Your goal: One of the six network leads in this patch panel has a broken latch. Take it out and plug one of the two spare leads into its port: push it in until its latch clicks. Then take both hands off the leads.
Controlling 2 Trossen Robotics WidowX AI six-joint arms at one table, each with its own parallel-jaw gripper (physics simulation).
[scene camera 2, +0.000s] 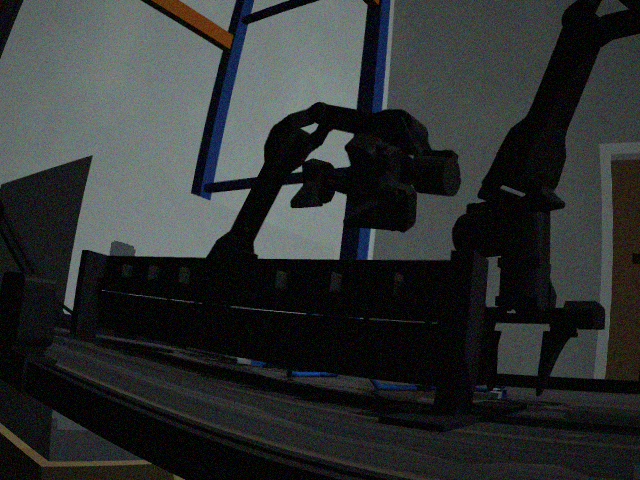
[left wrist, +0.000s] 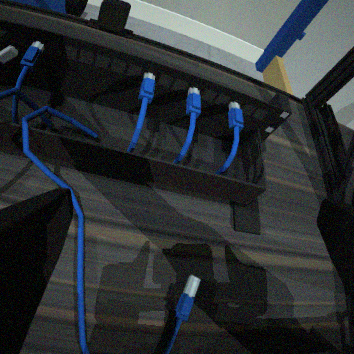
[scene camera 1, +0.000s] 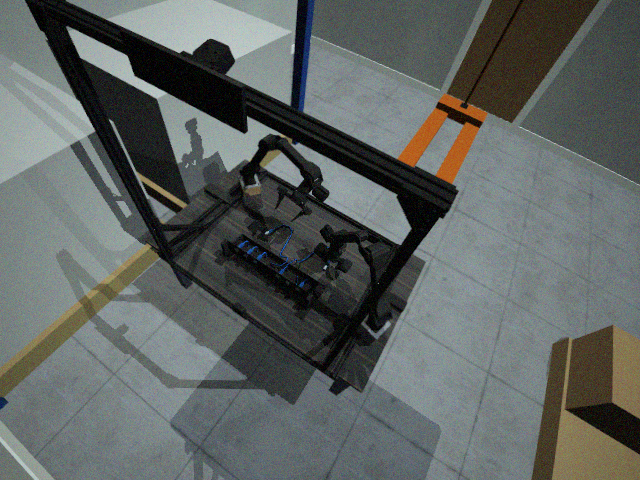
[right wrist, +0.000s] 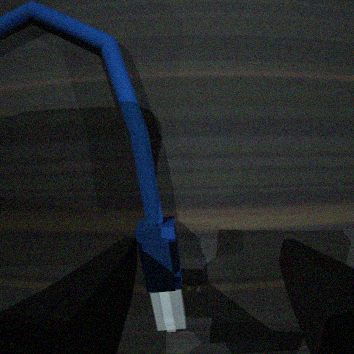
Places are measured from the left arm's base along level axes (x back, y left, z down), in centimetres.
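Where they show: left gripper, fingertip midpoint: (scene camera 2: 316,213) (left wrist: 200,206) (scene camera 1: 283,215); right gripper, fingertip midpoint: (scene camera 2: 514,394) (scene camera 1: 330,265) (right wrist: 209,250); left arm's base at its link origin: (scene camera 1: 249,180); right arm's base at its link origin: (scene camera 1: 375,322).
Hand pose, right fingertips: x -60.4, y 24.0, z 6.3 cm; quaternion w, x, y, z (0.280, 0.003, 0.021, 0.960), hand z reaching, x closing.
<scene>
Each offset is from my right fingertips to the top centre of the thing. "*": to the spot under its first point.
The black patch panel (scene camera 1: 272,262) (scene camera 2: 258,335) (left wrist: 210,183) stands across the table. Three blue leads {dx +9.9, dy -33.7, dz -8.9 cm} (left wrist: 147,90) {dx +14.3, dy -36.7, dz -8.9 cm} (left wrist: 193,103) {dx +18.6, dy -39.8, dz -8.9 cm} (left wrist: 235,118) sit in its row, and another lead {dx -0.2, dy -26.5, dz -8.9 cm} (left wrist: 32,54) is farther left. A clear plug {* dx -2.8, dy -24.8, dz -6.9 cm} (left wrist: 7,54) lies slanted at the left wrist view's edge, its body cut off. One spare lead's plug {* dx +28.4, dy -22.1, dz -0.7 cm} (left wrist: 186,299) (scene camera 1: 267,233) lies on the table below my left gripper (left wrist: 200,206) (scene camera 1: 287,212), which is open and empty. The other spare's plug {* dx +1.4, dy -1.0, dz -0.7 cm} (right wrist: 160,262) (scene camera 2: 498,393) (scene camera 1: 325,267) lies between the parted fingers of my right gripper (right wrist: 209,250) (scene camera 2: 515,391), nearer one finger.
Blue spare cable (left wrist: 81,260) (right wrist: 145,170) loops over the wooden table top behind the panel. The black frame (scene camera 1: 330,139) rises over the table. Both arms reach in from the table's two sides. An orange pallet truck (scene camera 1: 457,149) and cardboard boxes (scene camera 1: 594,434) stand on the floor away from the table.
</scene>
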